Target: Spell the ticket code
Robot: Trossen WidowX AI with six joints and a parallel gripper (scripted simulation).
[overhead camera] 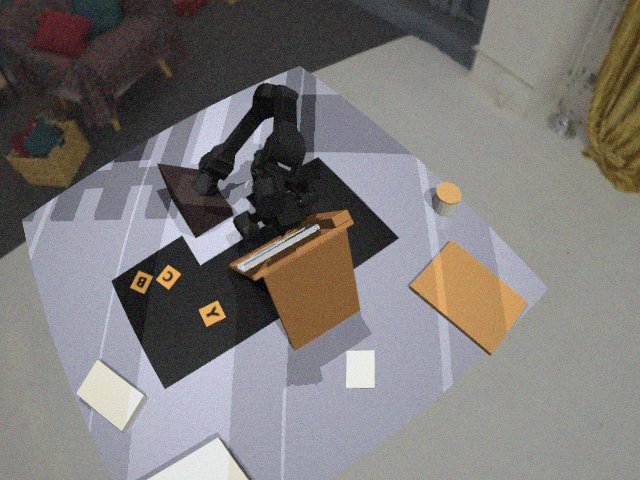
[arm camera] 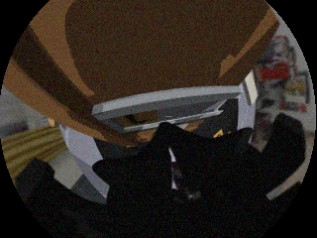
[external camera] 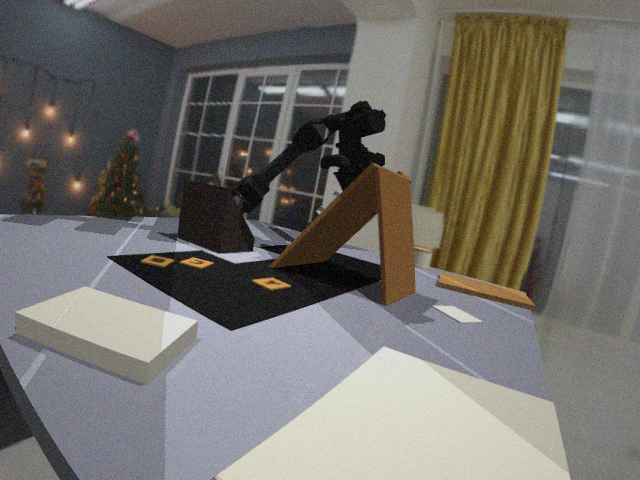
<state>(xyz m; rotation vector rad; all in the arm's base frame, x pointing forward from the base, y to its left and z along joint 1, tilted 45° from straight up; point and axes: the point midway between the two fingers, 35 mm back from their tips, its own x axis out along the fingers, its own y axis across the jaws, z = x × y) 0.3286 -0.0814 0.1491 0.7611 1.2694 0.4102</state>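
My gripper tip is now 3 cm to the right of the tile, 2 cm short of it and 1 cm above it. The rest, counted from my gripper tip: small lidded jar 50 cm to the left, 16 cm below, 13 cm ahead; flat orange slab 38 cm ahead, 32 cm to the left, 19 cm below; white card 32 cm ahead, 19 cm below, 4 cm to the right.
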